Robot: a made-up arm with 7 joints.
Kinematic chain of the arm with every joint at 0, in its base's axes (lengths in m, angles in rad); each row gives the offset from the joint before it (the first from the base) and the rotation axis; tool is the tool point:
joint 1: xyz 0 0 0.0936 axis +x
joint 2: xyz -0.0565 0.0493 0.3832 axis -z
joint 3: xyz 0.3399 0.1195 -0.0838 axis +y
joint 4: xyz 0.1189 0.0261 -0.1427 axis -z
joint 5: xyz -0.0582 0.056 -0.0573 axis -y
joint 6: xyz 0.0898 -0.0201 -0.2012 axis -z
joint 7: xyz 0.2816 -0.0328 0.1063 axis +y
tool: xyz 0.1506 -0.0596 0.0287
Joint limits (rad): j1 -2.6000..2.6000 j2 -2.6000..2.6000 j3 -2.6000..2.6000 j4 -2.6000..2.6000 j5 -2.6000..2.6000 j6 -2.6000..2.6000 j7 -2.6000..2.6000
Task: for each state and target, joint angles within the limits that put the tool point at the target. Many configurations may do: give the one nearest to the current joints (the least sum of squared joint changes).
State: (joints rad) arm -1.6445 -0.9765 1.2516 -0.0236 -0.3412 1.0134 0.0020
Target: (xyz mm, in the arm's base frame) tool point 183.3 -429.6 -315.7
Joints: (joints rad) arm -1.8769 -1.1025 0.7064 -0.3732 -0.1422 0.5998 0.0131
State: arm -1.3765 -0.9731 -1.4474 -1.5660 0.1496 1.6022 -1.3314
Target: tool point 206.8 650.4 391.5
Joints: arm -0.7236 -0.7624 -1.9481 -1.4016 0.0830 1.7569 -1.3589
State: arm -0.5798 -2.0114 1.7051 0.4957 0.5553 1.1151 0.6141
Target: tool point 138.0 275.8 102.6
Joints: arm -0.4503 -2.1308 1.6932 0.2910 0.5192 1.0930 0.7451
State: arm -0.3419 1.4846 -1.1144 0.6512 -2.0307 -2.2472 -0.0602
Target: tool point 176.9 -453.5 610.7
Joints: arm -0.1310 2.0970 -1.0985 0.2637 -1.8429 -2.6000 -0.0186
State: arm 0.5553 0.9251 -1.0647 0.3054 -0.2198 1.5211 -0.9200
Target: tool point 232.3 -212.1 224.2
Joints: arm 0.0868 0.6322 -0.9428 0.4254 -0.3341 1.8525 -1.0995
